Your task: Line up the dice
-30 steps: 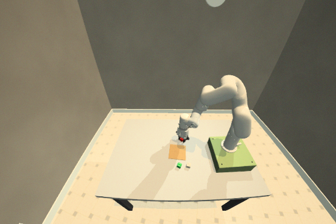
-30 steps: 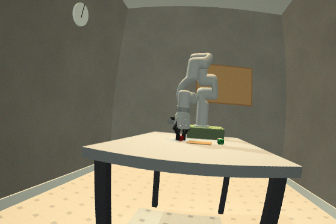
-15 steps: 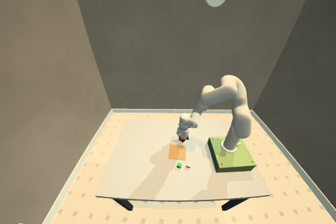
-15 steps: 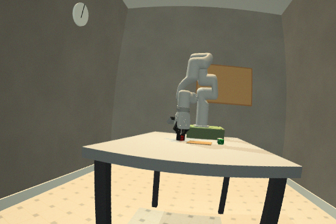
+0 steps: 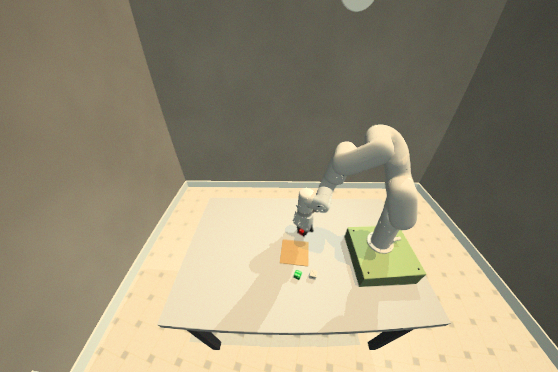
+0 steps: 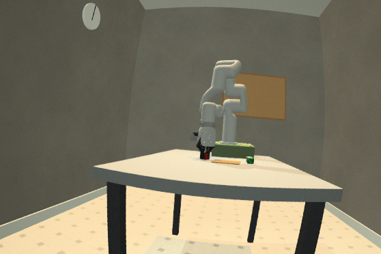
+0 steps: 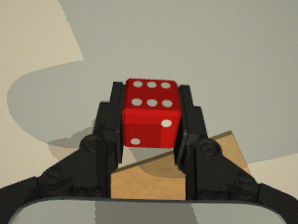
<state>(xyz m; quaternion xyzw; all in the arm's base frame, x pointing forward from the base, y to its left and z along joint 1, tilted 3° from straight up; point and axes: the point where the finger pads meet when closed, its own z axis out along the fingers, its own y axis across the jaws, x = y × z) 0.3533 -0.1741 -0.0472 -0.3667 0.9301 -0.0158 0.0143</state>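
The mat is 60 mm ahead of my hand, 110 mm to the left of it and 20 mm below it. Also, from my hand: red die: 10 mm below; then green die: 70 mm ahead, 240 mm to the left, 10 mm below; then white die: 250 mm to the left, 10 mm below.
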